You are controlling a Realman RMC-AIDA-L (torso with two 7-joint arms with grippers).
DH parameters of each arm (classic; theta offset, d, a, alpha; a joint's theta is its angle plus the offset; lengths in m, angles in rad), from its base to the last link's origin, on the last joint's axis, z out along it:
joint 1: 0 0.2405 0 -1.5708
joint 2: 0 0 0 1.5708
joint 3: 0 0.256 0 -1.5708
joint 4: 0 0 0 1.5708
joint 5: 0 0.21 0 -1.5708
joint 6: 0 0 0 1.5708
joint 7: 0 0.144 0 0
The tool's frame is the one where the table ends.
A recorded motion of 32 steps. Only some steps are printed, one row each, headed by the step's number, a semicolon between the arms.
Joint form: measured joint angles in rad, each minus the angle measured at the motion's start. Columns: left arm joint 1, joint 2, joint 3, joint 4, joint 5, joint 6, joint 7; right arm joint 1, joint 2, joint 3, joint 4, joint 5, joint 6, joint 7.
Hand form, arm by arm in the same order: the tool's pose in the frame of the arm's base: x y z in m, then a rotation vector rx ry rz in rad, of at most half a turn. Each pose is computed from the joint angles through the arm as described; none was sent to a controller.
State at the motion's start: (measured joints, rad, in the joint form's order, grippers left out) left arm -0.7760 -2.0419 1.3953 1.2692 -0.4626 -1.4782 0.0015; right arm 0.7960 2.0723 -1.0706 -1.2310 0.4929 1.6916 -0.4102
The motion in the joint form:
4: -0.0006 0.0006 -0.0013 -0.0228 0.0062 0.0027 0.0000; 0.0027 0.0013 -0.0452 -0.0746 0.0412 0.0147 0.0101
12: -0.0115 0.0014 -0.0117 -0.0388 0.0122 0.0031 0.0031; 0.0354 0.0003 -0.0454 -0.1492 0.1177 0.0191 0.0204
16: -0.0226 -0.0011 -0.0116 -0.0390 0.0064 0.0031 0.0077; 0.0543 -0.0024 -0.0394 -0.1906 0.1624 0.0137 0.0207
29: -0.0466 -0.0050 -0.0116 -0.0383 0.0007 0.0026 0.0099; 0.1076 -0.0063 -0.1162 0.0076 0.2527 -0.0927 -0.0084
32: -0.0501 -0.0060 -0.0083 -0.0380 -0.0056 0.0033 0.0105; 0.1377 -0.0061 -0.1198 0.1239 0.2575 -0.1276 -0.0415
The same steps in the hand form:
4: -0.1495 0.3985 0.0082 -2.1569 -1.3699 0.3391; 0.1395 0.3843 0.0372 -2.4816 1.2236 -0.3097
12: -0.1499 0.4007 0.0089 -2.1513 -1.3736 0.3437; 0.1042 0.3867 0.0438 -2.5475 1.1179 -0.1860
16: -0.1445 0.4017 0.0075 -2.1681 -1.3608 0.3372; 0.0844 0.3879 0.0495 -2.5792 1.0479 -0.1053
29: -0.1335 0.4040 0.0055 -2.1922 -1.3358 0.3244; 0.0789 0.3955 0.0106 -2.6900 1.0748 -0.1079
32: -0.1310 0.4038 0.0042 -2.2019 -1.3316 0.3212; 0.0868 0.3995 -0.0048 -2.7137 1.1142 -0.1450

